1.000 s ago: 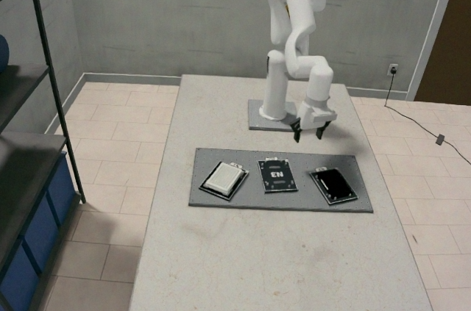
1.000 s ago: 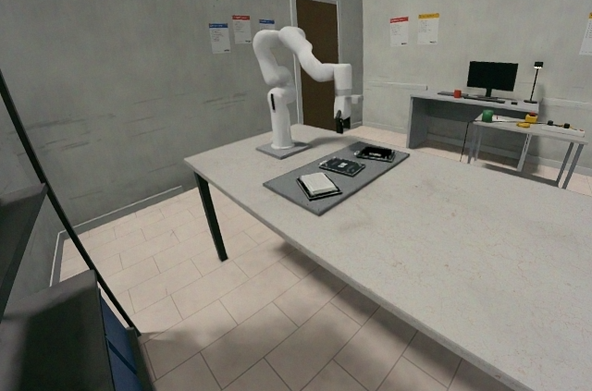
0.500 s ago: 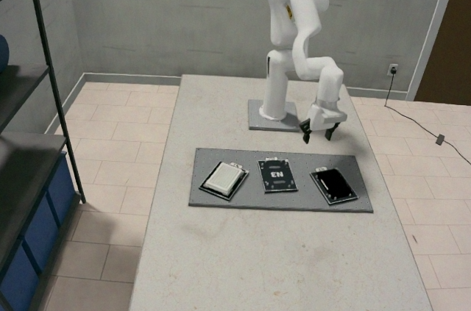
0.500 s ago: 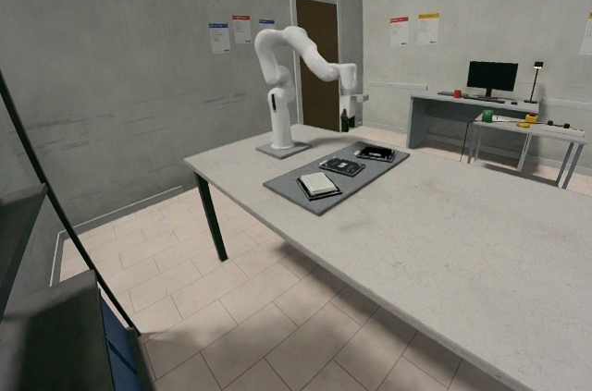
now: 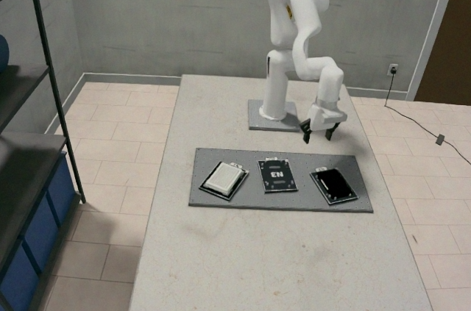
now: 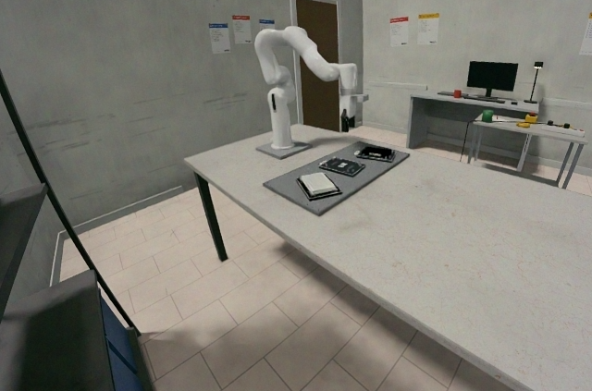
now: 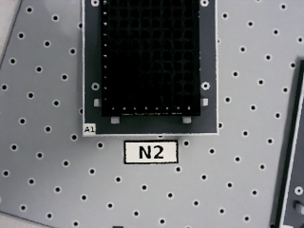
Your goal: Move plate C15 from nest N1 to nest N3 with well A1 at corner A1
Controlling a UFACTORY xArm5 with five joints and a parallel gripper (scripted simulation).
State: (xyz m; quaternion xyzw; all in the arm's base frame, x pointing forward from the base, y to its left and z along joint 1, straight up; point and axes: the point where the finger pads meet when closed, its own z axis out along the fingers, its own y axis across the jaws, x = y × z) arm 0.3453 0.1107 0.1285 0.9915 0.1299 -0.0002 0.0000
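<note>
The white plate lies 10 cm ahead of my hand, 34 cm to the right of it and 11 cm below it. Also, from my hand: black plate (12 cm ahead, 6 cm to the left, 11 cm below); then nest N3 (7 cm ahead, 14 cm to the right, 13 cm below).
</note>
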